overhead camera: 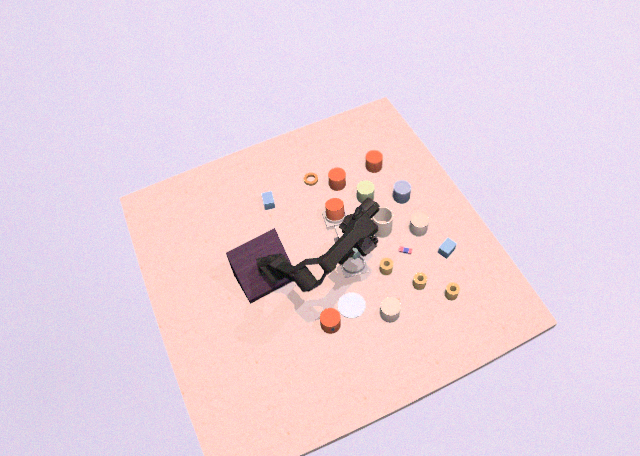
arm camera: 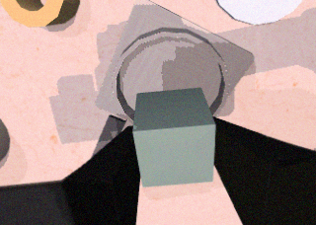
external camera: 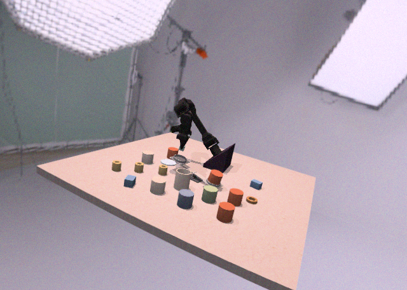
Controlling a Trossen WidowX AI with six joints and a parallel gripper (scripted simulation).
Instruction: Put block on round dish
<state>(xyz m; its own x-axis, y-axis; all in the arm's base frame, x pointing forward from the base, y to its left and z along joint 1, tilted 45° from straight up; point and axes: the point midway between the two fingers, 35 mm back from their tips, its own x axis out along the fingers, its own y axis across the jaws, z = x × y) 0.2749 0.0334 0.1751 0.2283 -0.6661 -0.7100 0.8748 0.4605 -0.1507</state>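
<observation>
Now: gripper tip 6 cm past the round dish, 12 cm to the left of it and 14 cm above it. The rest, counted from my gripper tip: pale green block 1 cm above; grey balance 1 cm ahead, 12 cm to the left, 11 cm below.
</observation>
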